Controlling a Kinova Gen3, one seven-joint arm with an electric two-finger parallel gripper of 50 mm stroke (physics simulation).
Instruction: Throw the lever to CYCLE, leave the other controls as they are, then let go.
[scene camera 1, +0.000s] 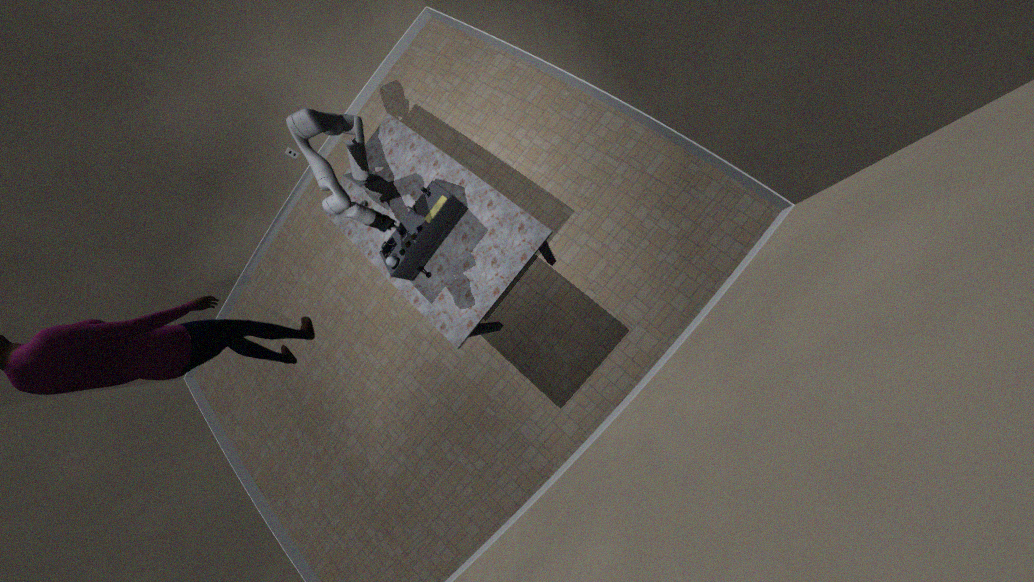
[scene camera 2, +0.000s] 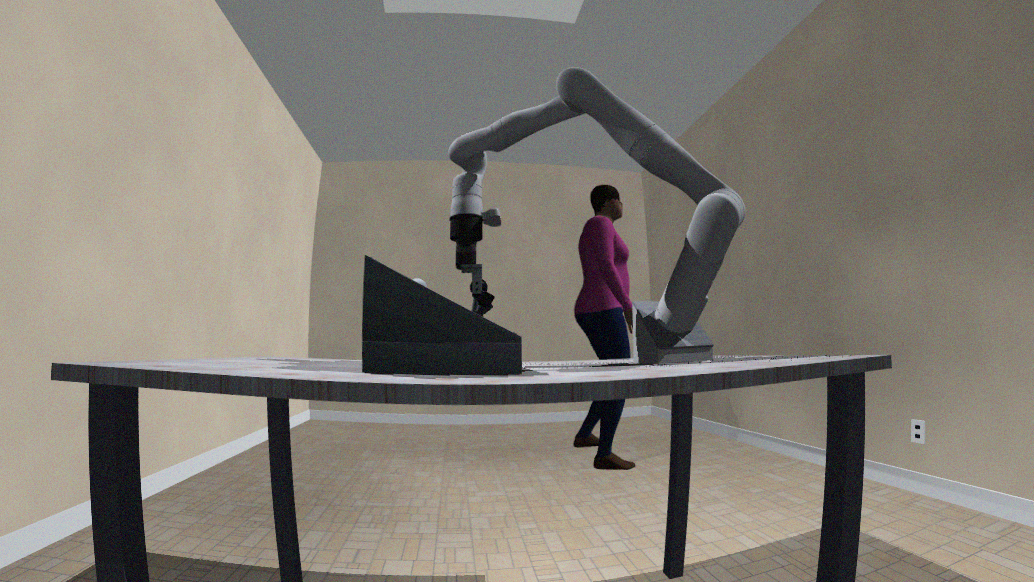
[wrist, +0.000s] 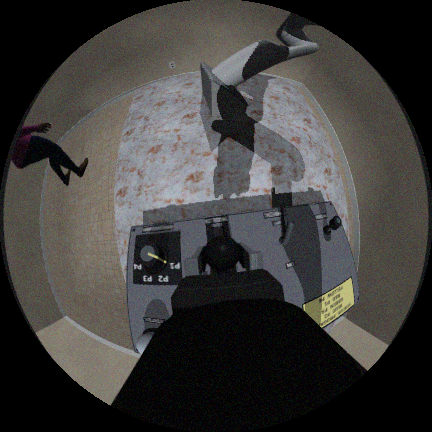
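Pixels of known places: gripper, between the fingertips: (scene camera 1: 392, 225) (scene camera 2: 477, 295) (wrist: 221, 252); arm's base, origin of its link: (scene camera 1: 361, 176) (scene camera 2: 672, 319) (wrist: 222, 78).
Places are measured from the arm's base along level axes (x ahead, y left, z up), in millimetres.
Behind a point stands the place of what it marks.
The dark grey control box (scene camera 1: 434, 234) {x 641, y 49, z 6 mm} (scene camera 2: 434, 328) {x 519, y 256, z -26 mm} (wrist: 192, 235) {x 430, y -103, z -21 mm} with a sloped panel stands on the table. My gripper (scene camera 2: 479, 289) {x 449, y -56, z 62 mm} (wrist: 221, 252) {x 449, y -56, z 62 mm} is over the panel, pointing down, and is shut on the black ball knob (wrist: 223, 254) {x 443, y -55, z 100 mm} of the lever. The knob sits between the two fingertips in the wrist view. The lever's shaft and the CYCLE label are hidden or too small to read. In scene camera 1 the gripper (scene camera 1: 397, 228) {x 449, y -56, z 62 mm} is small and dark against the panel.
The panel also bears a rotary selector (wrist: 150, 254) {x 453, y -169, z 27 mm} marked P1 to P4, a toggle (wrist: 286, 233) {x 441, y 59, z 17 mm}, a small black knob (wrist: 335, 223) {x 438, y 173, z 38 mm}, a white dome (wrist: 146, 342) {x 579, y -176, z 104 mm} and a yellow label (wrist: 330, 302) {x 592, y 148, z 67 mm}. A person (scene camera 1: 101, 354) (scene camera 2: 604, 274) (wrist: 45, 150) stands beyond the table (scene camera 1: 499, 231) {x 858, y 274, z -98 mm} (scene camera 2: 651, 383) {x 239, y 415, z -105 mm}.
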